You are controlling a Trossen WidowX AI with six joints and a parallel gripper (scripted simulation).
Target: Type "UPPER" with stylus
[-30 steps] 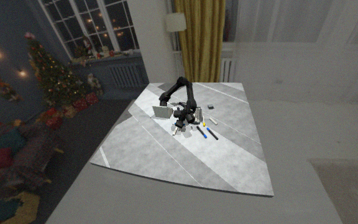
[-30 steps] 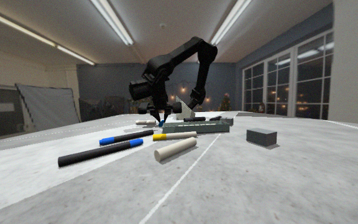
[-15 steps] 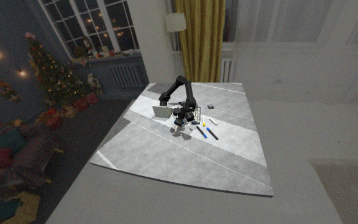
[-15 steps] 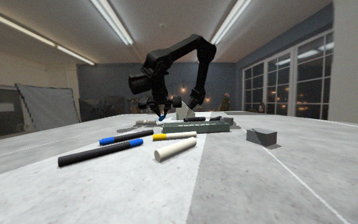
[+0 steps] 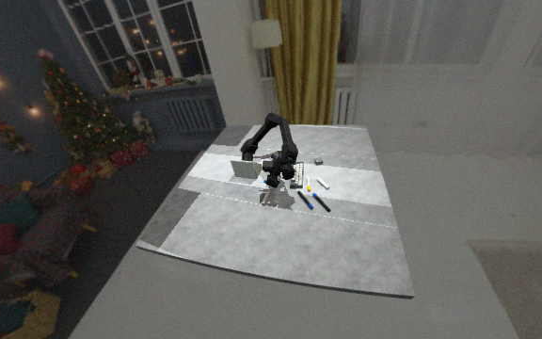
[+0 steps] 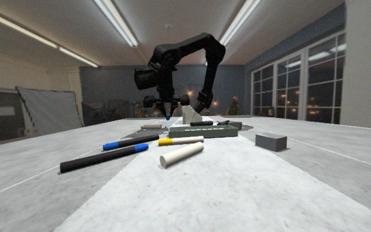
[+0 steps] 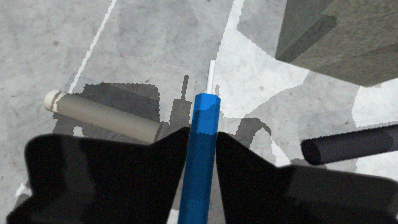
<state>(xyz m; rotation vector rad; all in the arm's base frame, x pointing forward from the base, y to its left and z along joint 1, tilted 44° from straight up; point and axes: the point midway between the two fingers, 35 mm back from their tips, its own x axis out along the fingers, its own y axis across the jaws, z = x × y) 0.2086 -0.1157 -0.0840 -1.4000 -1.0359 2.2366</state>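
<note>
Now: gripper tip 10 mm past the blue stylus. From my gripper tip the other things lie so: thin metal tip: 50 mm behind, 10 mm to the right; then grey block: 280 mm to the left, 270 mm ahead, 40 mm below.
</note>
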